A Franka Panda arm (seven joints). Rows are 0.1 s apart.
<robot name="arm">
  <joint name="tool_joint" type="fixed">
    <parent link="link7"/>
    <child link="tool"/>
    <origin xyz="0 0 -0.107" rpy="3.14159 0 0"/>
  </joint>
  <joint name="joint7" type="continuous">
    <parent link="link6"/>
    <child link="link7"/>
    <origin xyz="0.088 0 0"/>
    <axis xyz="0 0 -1"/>
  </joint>
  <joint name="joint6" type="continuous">
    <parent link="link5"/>
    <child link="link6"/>
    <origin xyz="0 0 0"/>
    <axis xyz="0 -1 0"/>
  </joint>
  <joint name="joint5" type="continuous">
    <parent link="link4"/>
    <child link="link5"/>
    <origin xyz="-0.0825 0 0.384"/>
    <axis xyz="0 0 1"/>
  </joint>
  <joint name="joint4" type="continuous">
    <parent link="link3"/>
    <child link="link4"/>
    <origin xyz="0.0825 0 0"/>
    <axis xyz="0 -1 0"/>
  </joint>
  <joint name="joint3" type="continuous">
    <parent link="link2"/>
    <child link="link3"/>
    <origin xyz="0 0 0.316"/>
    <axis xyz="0 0 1"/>
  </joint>
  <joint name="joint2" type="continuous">
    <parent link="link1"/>
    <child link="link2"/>
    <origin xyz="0 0 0"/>
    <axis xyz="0 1 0"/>
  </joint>
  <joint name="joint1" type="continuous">
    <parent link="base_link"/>
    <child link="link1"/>
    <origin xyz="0 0 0.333"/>
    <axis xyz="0 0 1"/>
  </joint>
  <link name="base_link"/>
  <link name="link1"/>
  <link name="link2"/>
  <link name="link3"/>
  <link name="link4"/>
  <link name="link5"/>
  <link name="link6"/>
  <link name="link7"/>
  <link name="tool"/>
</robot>
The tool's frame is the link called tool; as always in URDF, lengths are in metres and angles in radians. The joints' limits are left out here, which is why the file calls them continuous.
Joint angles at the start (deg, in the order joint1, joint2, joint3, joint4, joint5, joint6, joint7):
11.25, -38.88, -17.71, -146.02, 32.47, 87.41, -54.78
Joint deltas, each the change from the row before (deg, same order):
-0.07, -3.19, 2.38, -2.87, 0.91, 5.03, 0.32
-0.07, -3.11, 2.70, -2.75, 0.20, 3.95, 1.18
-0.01, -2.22, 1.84, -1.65, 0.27, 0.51, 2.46
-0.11, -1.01, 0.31, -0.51, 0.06, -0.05, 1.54
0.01, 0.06, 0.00, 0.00, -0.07, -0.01, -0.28
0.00, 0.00, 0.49, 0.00, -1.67, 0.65, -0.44
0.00, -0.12, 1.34, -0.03, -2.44, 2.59, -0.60
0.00, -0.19, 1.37, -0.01, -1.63, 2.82, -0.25
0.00, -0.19, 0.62, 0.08, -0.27, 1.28, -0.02
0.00, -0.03, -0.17, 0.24, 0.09, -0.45, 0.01
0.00, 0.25, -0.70, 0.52, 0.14, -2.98, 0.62
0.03, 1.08, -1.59, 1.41, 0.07, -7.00, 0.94
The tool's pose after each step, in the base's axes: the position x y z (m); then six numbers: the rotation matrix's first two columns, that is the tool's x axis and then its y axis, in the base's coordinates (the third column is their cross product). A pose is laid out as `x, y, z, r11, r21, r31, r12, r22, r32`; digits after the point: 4 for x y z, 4 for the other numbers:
0.3073, 0.0288, 0.4838, 0.6998, 0.6040, 0.3815, 0.6824, -0.4071, -0.6071
0.2986, 0.0418, 0.4822, 0.6929, 0.6029, 0.3955, 0.7024, -0.4405, -0.5591
0.2883, 0.0521, 0.4814, 0.7035, 0.6020, 0.3777, 0.6923, -0.4605, -0.5555
0.2842, 0.0533, 0.4824, 0.7169, 0.5918, 0.3687, 0.6795, -0.4744, -0.5597
0.2843, 0.0533, 0.4821, 0.7135, 0.5950, 0.3699, 0.6827, -0.4718, -0.5580
0.2849, 0.0531, 0.4809, 0.6996, 0.6161, 0.3619, 0.6983, -0.4819, -0.5293
0.2882, 0.0546, 0.4813, 0.6754, 0.6434, 0.3603, 0.7283, -0.5054, -0.4628
0.2918, 0.0574, 0.4839, 0.6562, 0.6600, 0.3658, 0.7512, -0.5254, -0.3995
0.2934, 0.0592, 0.4868, 0.6488, 0.6624, 0.3746, 0.7595, -0.5327, -0.3734
0.2931, 0.0586, 0.4885, 0.6490, 0.6615, 0.3758, 0.7591, -0.5301, -0.3779
0.2898, 0.0572, 0.4882, 0.6601, 0.6631, 0.3530, 0.7451, -0.5183, -0.4197
0.2828, 0.0539, 0.4873, 0.6737, 0.6775, 0.2951, 0.7106, -0.4842, -0.5106

